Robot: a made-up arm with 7 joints. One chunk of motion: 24 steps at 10 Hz.
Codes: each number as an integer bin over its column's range. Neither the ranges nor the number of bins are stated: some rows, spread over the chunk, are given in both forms.
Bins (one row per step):
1: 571 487 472 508 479 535
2: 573 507 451 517 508 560
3: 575 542 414 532 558 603
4: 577 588 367 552 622 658
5: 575 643 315 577 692 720
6: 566 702 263 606 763 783
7: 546 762 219 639 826 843
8: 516 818 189 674 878 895
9: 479 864 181 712 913 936
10: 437 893 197 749 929 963
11: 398 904 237 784 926 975
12: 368 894 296 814 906 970
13: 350 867 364 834 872 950
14: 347 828 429 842 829 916
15: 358 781 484 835 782 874
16: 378 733 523 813 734 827
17: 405 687 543 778 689 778
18: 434 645 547 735 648 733
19: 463 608 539 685 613 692
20: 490 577 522 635 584 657
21: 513 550 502 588 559 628
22: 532 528 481 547 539 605
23: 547 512 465 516 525 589
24: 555 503 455 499 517 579
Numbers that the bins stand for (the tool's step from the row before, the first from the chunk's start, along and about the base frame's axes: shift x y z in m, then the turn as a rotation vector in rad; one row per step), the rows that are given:
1: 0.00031 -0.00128 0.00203 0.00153 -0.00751 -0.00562
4: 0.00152 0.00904 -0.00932 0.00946 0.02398 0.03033
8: -0.01070 0.03252 -0.02857 0.03144 0.08035 0.09960
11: -0.03432 0.04130 -0.02338 0.05126 0.09092 0.12298
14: -0.04453 0.03354 -0.00262 0.06171 0.06956 0.10574
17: -0.03292 0.01914 0.00970 0.05018 0.03873 0.06540
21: -0.01130 0.00516 0.00527 0.01595 0.01010 0.02156
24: -0.00289 0.00036 0.00019 -0.00009 0.00085 0.00724
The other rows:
2: 0.00071 0.00077 -0.00024 0.00315 -0.00113 0.00168
3: 0.00112 0.00434 -0.00424 0.00586 0.00988 0.01425
5: 0.00112 0.01465 -0.01495 0.01396 0.03939 0.04845
6: -0.00069 0.02068 -0.02057 0.01919 0.05503 0.06686
7: -0.00469 0.02680 -0.02532 0.02514 0.06890 0.08440
9: -0.01810 0.03722 -0.02943 0.03829 0.08806 0.11159
10: -0.02651 0.04018 -0.02770 0.04495 0.09158 0.11948
12: -0.04033 0.04028 -0.01700 0.05667 0.08652 0.12152
13: -0.04393 0.03752 -0.00965 0.06027 0.07903 0.11568
15: -0.04233 0.02874 0.00332 0.06045 0.05921 0.09346
16: -0.03832 0.02384 0.00754 0.05649 0.04864 0.07973
18: -0.02711 0.01486 0.01014 0.04243 0.02970 0.05225
19: -0.02131 0.01108 0.00927 0.03342 0.02199 0.04027
20: -0.01590 0.00791 0.00743 0.02441 0.01561 0.03004
22: -0.00749 0.00291 0.00300 0.00856 0.00570 0.01484
23: -0.00449 0.00128 0.00127 0.00297 0.00262 0.01016

